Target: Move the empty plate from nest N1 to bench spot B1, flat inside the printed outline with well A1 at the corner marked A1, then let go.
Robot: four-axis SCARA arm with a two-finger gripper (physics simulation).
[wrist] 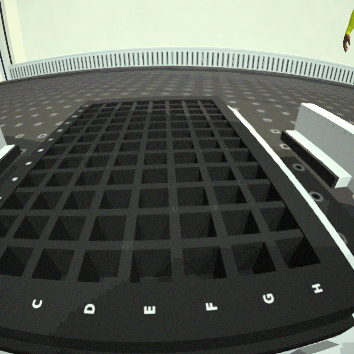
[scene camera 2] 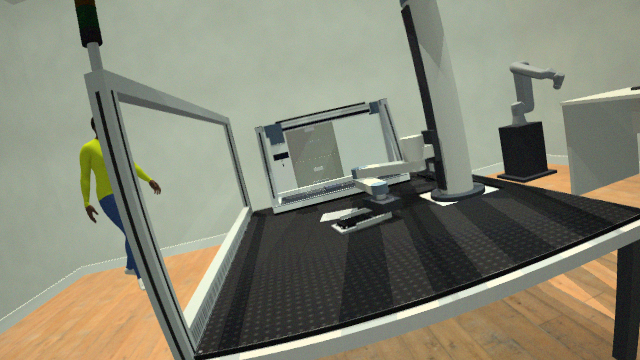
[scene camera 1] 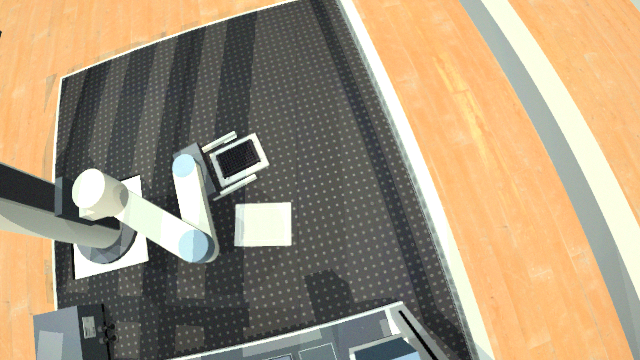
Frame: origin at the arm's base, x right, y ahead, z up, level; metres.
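Seen in the pictures: gripper, between the fingertips: [wrist: 148, 121] [scene camera 2: 348, 222] [scene camera 1: 245, 154]; arm's base, origin of its link: [scene camera 2: 457, 193] [scene camera 1: 107, 227].
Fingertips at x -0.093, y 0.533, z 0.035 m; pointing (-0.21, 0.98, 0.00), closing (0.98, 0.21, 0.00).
Pixels of each thing's top centre, then the offset from my fingertips to it. "pt": a spot on its surface instead. Level surfaces: height alone.
- black plate, centre of its top: [wrist: 143, 138] [scene camera 1: 237, 157] [scene camera 2: 354, 219] dx +0.005, dy -0.027, dz +0.004 m
- second white rectangle, a spot on its surface: [scene camera 1: 265, 224] [scene camera 2: 337, 214] pt dx +0.229, dy +0.010, dz -0.020 m
- white base plate, height of its surface: dz -0.022 m
- dark box, a spot on its surface: [scene camera 1: 57, 330] pt dx +0.401, dy -0.647, dz +0.093 m
The black plate [scene camera 1: 239, 158] [scene camera 2: 353, 220] [wrist: 150, 192] lies flat on a white rectangular piece whose border [scene camera 1: 264, 153] shows around it. Its wells look empty. In the wrist view letters C to H run along the near edge; the A1 corner is not legible. My gripper [scene camera 1: 245, 155] is open, with one finger along each long side of the plate. In the wrist view a gap shows between the right finger and the plate. A second white rectangle [scene camera 1: 265, 224] [scene camera 2: 332, 216] lies beside it with no plate on it. I cannot read any N1 or B1 label.
The arm's column [scene camera 2: 445, 100] stands on a white base plate [scene camera 1: 135, 260]. A dark box [scene camera 1: 57, 330] stands at the lower left in scene camera 1. A framed panel [scene camera 2: 230, 160] borders one side of the bench. A person [scene camera 2: 102, 170] stands beyond the frame.
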